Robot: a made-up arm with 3 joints. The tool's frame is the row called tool. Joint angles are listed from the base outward.
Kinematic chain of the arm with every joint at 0, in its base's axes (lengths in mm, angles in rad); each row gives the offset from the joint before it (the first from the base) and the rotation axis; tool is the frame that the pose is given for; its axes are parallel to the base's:
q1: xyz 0 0 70 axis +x
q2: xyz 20 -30 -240 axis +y
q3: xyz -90 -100 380 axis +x
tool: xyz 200 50 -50
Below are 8 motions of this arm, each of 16 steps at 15 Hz.
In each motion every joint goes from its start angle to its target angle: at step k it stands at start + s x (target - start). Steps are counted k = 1, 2, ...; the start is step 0. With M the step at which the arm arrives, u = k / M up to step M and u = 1 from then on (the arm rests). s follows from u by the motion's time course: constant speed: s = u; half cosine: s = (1 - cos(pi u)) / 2; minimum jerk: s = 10 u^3 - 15 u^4 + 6 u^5.
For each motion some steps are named. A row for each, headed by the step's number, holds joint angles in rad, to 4 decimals.
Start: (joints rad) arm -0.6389 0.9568 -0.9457
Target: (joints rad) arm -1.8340 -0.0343 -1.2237
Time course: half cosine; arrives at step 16
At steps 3, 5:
3: -0.7396 0.8733 -0.9691
5: -0.9045 0.7366 -1.0075

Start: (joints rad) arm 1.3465 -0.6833 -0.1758
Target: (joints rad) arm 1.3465 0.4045 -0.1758
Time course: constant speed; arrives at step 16
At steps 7, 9, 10, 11, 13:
7: 1.3465 -0.2074 -0.1758
9: 1.3465 -0.0714 -0.1758
10: 1.3465 -0.0034 -0.1758
11: 1.3465 0.0646 -0.1758
13: 1.3465 0.2005 -0.1758

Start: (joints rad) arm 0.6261 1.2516 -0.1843
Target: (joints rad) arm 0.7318 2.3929 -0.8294
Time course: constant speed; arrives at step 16
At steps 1, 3, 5, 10, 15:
1: 0.6327 1.3229 -0.2246
3: 0.6459 1.4656 -0.3053
5: 0.6591 1.6083 -0.3859
10: 0.6922 1.9649 -0.5875
15: 0.7252 2.3216 -0.7891

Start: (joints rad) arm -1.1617 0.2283 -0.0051
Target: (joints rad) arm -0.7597 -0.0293 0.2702
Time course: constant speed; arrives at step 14
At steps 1, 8, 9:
1: -1.1330 0.2099 0.0146
8: -0.9320 0.0811 0.1522
9: -0.9033 0.0627 0.1719

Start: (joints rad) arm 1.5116 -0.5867 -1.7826
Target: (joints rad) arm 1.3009 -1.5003 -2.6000
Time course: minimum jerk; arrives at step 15
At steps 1, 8, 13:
1: 1.5110 -0.5891 -1.7848
8: 1.3931 -1.1004 -2.2422
13: 1.3049 -1.4827 -2.5843

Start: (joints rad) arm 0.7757 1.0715 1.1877
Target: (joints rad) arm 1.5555 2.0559 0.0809
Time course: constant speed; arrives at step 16
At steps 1, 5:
1: 0.8244 1.1330 1.1185
5: 1.0194 1.3791 0.8418

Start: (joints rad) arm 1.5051 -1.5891 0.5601
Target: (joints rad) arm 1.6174 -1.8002 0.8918
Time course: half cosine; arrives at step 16
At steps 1, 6, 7, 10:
1: 1.5062 -1.5911 0.5633
6: 1.5398 -1.6543 0.6625
7: 1.5503 -1.6741 0.6936
10: 1.5827 -1.7350 0.7894

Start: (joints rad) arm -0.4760 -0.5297 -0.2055
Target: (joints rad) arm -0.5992 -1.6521 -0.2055
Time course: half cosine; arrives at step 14
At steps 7, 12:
7: -0.5376 -1.0909 -0.2055
12: -0.5931 -1.5965 -0.2055

